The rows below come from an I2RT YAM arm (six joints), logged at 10 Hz.
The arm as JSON. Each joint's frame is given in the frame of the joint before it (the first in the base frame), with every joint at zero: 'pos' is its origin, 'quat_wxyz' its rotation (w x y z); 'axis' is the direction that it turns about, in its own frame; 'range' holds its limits. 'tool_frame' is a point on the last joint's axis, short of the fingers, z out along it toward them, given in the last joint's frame.
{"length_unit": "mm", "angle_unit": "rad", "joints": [
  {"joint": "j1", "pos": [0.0, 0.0, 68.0], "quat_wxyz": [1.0, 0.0, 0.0, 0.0], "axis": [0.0, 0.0, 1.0], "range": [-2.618, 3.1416]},
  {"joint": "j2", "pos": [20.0, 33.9, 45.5], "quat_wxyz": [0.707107, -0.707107, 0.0, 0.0], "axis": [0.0, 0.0, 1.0], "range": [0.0, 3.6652]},
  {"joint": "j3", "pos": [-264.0, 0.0, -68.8], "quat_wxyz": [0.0, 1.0, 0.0, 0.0], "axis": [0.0, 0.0, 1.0], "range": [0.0, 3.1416]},
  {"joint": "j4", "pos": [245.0, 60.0, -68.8], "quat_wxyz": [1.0, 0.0, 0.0, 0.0], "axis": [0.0, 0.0, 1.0], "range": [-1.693, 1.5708]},
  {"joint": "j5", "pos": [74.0, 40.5, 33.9], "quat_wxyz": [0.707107, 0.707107, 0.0, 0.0], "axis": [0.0, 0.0, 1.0], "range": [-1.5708, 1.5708]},
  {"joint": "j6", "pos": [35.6, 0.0, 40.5], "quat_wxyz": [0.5, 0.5, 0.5, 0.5], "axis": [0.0, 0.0, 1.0], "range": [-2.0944, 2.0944]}
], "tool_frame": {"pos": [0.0, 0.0, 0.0], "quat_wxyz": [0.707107, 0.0, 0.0, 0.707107]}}
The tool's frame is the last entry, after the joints.
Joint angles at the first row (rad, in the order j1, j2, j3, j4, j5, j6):
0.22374, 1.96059, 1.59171, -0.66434, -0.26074, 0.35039
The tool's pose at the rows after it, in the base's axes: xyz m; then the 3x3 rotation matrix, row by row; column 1 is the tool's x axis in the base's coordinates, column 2 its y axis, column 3 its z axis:
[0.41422 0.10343 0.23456], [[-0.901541 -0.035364 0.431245], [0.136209 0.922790 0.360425], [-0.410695 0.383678 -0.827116]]
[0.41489 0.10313 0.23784], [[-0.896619 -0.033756 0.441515], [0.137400 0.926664 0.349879], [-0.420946 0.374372 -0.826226]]
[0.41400 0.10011 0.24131], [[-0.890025 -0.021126 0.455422], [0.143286 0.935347 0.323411], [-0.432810 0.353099 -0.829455]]
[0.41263 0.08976 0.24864], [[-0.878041 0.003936 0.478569], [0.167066 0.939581 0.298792], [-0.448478 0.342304 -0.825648]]
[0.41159 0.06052 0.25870], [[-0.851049 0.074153 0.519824], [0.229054 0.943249 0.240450], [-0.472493 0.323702 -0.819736]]
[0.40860 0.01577 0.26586], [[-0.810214 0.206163 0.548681], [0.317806 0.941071 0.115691], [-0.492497 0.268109 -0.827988]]
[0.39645 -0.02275 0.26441], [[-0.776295 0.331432 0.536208], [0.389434 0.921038 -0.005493], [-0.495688 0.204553 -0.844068]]
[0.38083 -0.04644 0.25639], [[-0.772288 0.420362 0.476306], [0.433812 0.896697 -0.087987], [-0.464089 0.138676 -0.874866]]
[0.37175 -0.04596 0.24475], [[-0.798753 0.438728 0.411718], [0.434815 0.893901 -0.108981], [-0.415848 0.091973 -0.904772]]
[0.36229 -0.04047 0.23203], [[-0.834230 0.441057 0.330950], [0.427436 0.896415 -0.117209], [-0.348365 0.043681 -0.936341]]
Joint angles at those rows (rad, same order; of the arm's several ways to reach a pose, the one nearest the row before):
0.22335, 1.96059, 1.59971, -0.66586, -0.25883, 0.35115
0.22337, 1.95869, 1.60889, -0.66969, -0.24586, 0.35001
0.21915, 1.94916, 1.60926, -0.67539, -0.21840, 0.34847
0.19741, 1.92741, 1.60583, -0.68037, -0.20047, 0.35000
0.13142, 1.89306, 1.59550, -0.68493, -0.17109, 0.35077
0.02994, 1.86333, 1.58599, -0.70553, -0.09938, 0.35076
-0.05970, 1.82518, 1.53717, -0.71737, -0.02651, 0.34962
-0.11846, 1.79655, 1.48299, -0.75247, 0.03108, 0.34656
-0.11730, 1.79047, 1.44257, -0.78680, 0.06008, 0.34581
-0.10319, 1.79007, 1.40554, -0.83676, 0.08259, 0.34733

